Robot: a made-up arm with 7 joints.
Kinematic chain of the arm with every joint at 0, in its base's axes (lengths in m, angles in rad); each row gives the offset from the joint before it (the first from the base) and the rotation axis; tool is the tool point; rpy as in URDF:
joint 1: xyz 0 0 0.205 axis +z
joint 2: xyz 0 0 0 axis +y
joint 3: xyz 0 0 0.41 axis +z
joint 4: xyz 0.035 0 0 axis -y
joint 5: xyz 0.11 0 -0.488 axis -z
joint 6: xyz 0 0 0 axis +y
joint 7: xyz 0.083 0 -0.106 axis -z
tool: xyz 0 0 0 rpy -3.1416 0 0
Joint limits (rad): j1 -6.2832..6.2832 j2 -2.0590..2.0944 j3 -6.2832..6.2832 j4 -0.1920..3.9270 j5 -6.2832..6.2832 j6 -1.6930..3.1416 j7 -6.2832..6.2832
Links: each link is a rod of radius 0.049 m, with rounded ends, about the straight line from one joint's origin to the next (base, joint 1, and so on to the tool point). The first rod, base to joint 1, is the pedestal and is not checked.
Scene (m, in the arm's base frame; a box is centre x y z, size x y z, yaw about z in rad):
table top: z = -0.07
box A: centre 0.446 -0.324 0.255 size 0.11 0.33 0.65 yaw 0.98
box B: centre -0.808 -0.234 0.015 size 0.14 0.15 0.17 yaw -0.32
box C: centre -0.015 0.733 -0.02 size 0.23 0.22 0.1 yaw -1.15
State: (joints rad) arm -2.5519 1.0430 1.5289 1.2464 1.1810 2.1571 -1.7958
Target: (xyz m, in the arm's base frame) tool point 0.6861 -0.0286 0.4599
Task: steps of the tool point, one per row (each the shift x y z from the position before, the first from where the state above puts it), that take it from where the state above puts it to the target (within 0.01 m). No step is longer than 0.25 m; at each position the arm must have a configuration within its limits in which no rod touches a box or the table.
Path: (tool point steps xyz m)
1: 0.0760 0.0579 0.1269
2: 0.1055 0.1023 0.0957
3: 0.1190 0.1398 0.0463
4: 0.1142 0.1638 -0.0142
5: 0.0656 0.0334 -0.0732
6: 0.0514 0.0226 -0.0829
7: 0.0368 0.0119 -0.0865

